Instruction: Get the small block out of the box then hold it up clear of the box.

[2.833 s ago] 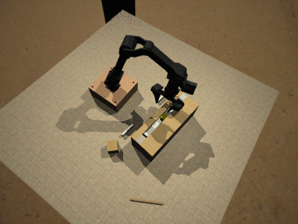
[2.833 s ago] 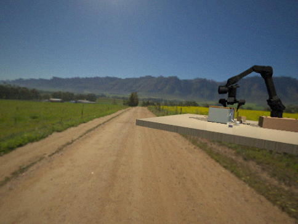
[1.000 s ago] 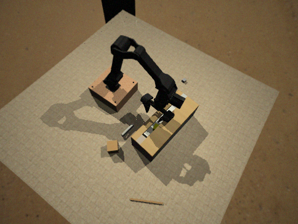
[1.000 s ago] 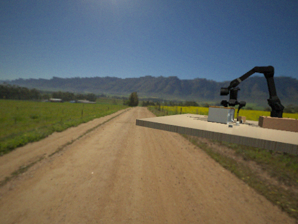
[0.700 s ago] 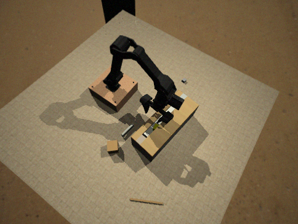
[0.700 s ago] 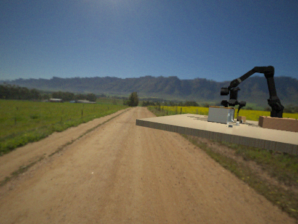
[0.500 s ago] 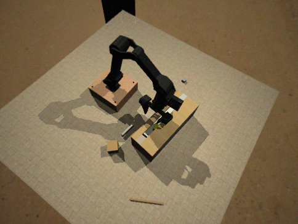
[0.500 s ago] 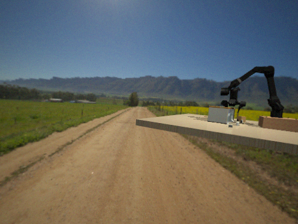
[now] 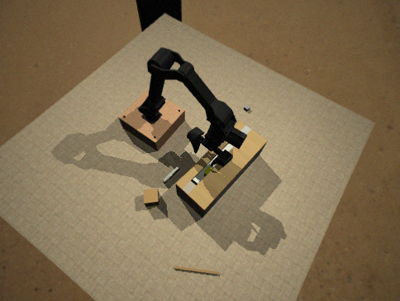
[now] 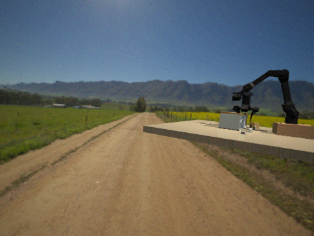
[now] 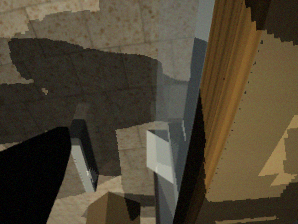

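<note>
Now: gripper tip 4 cm short of the clear-fronted wooden box, 3 cm to the right of it and 3 cm above it. The rest, counted from my gripper tip: grey piece: 39 cm to the left, 8 cm below; then tan cube: 23 cm to the right, 9 cm behind, 6 cm below; then yellow block: 5 cm ahead, 3 cm to the right.
</note>
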